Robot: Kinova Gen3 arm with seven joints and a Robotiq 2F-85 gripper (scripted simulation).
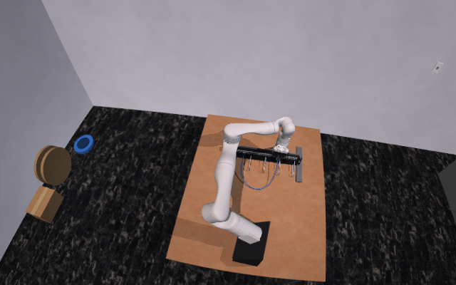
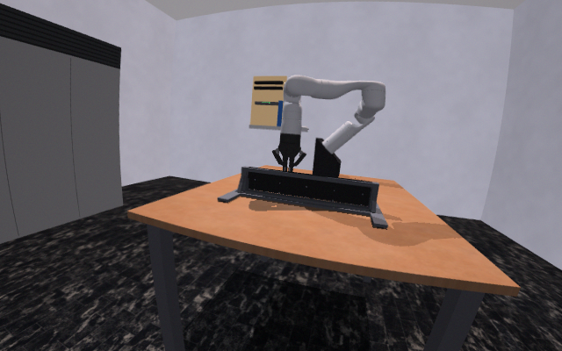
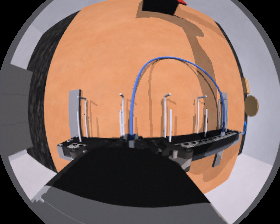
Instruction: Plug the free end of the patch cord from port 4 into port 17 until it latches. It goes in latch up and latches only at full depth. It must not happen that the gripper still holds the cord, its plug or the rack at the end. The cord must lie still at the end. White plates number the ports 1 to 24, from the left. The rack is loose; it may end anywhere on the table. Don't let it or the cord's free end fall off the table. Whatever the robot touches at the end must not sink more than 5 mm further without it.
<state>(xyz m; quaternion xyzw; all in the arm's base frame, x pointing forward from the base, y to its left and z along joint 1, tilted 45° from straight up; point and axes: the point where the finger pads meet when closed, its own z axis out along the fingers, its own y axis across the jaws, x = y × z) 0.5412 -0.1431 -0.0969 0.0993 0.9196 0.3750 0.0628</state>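
My gripper is now 10 mm short of the plug and 10 mm above it.
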